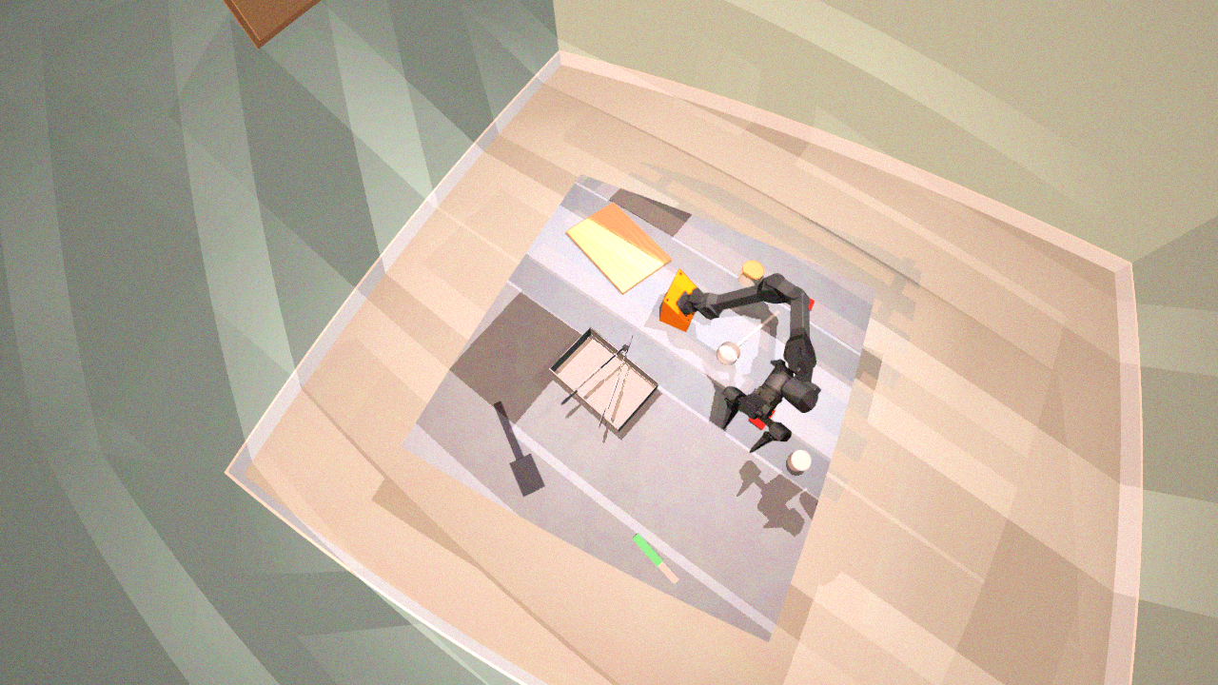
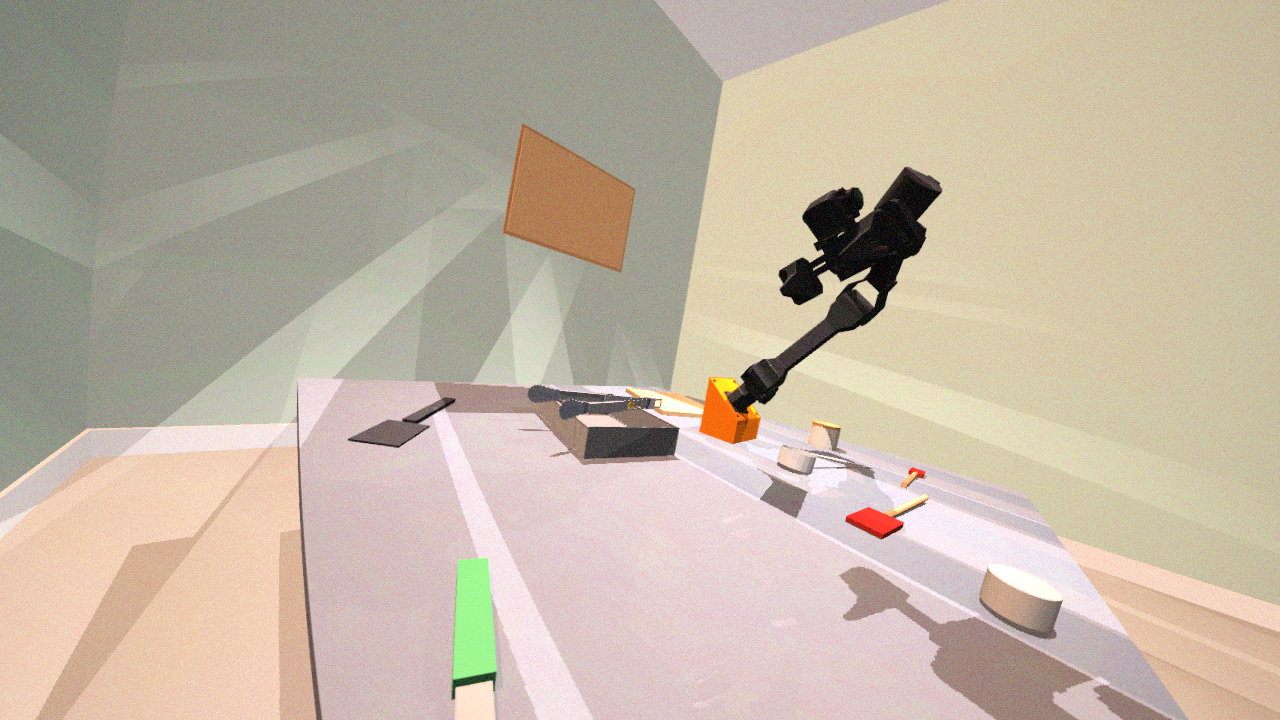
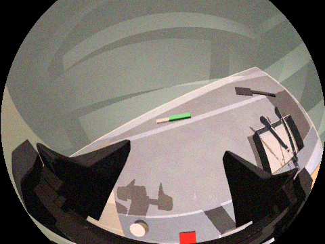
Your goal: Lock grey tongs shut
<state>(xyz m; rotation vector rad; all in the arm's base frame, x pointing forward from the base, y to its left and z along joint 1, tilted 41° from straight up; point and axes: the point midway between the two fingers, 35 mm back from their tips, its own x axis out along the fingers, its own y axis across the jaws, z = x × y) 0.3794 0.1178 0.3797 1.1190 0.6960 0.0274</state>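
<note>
Right now my gripper tip is 43 cm to the left of the roasting tin, 30 cm above it and 3 cm past it. Also, from my gripper tip: dark spatula (52 cm to the right, 33 cm below, 33 cm ahead); then green-handled tool (35 cm ahead, 33 cm below, 3 cm to the left); then red scraper (33 cm below, 29 cm behind, 8 cm to the left).
</note>
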